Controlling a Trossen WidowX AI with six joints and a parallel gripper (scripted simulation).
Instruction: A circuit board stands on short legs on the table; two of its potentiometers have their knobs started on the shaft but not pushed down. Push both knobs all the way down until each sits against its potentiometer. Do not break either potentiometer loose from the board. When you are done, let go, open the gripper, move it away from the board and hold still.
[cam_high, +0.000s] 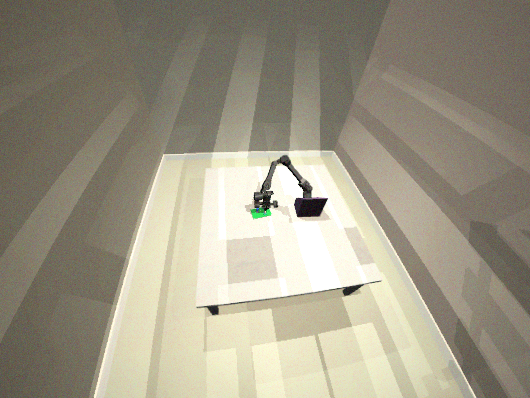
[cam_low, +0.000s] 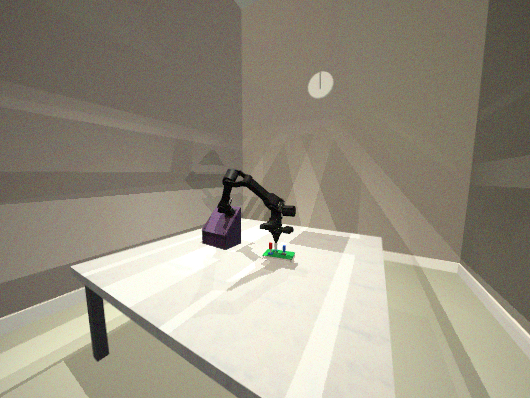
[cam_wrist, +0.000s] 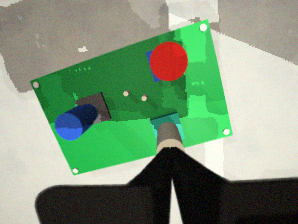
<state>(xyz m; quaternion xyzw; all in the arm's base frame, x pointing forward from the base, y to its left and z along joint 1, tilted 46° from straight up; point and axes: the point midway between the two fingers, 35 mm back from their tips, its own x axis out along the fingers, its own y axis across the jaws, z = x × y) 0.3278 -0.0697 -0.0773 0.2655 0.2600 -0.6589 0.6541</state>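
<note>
My gripper tip is 20 mm above the beige knob. The rest, counted from my gripper tip: blue knob (60 mm ahead, 20 mm to the right, 20 mm below).
</note>
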